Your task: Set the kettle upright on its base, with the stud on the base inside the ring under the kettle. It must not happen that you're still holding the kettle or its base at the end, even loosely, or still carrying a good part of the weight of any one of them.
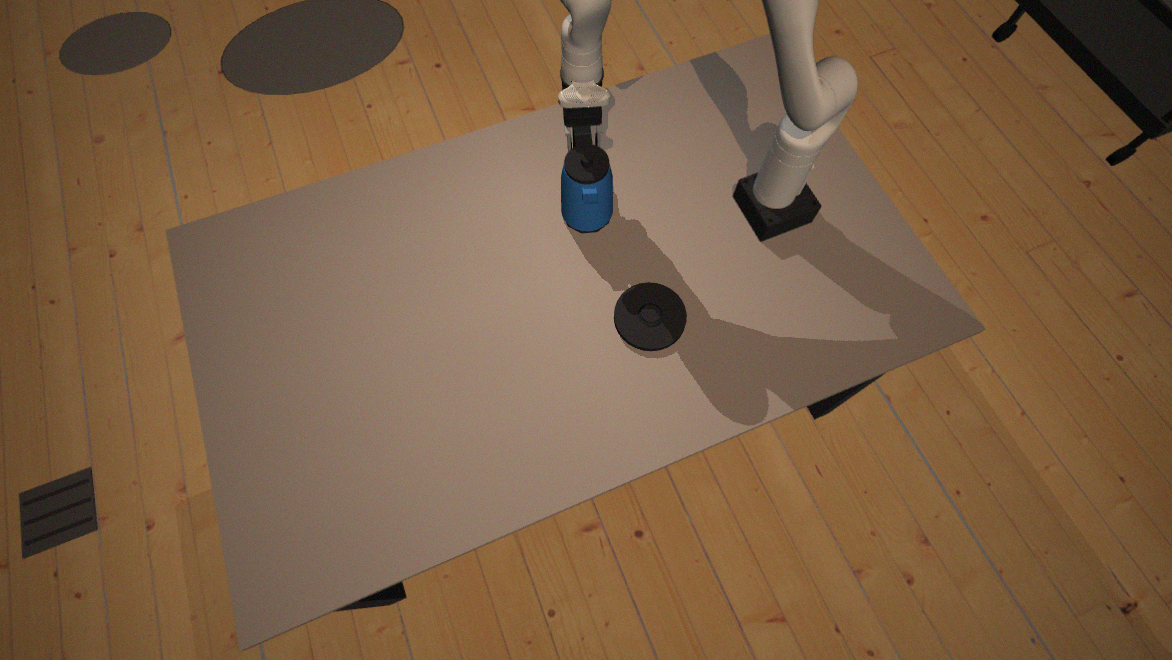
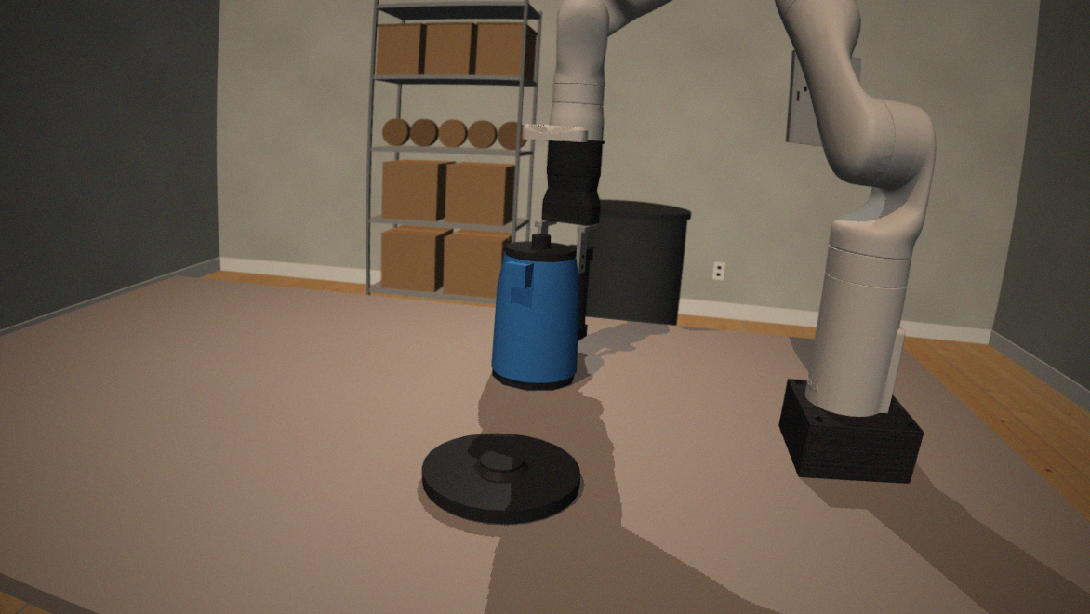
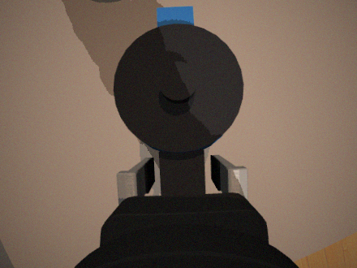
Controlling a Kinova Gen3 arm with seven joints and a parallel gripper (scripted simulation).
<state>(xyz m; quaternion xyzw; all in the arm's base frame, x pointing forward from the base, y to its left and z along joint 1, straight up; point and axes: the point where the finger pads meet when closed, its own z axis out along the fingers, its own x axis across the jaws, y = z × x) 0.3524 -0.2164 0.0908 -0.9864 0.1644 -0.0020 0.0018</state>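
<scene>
Right now the blue kettle is 60 mm below my hand, 30 mm to the left of it and 10 mm ahead of it. The rest, counted from my hand: round black base (350 mm to the left, 140 mm below, 10 mm ahead).
</scene>
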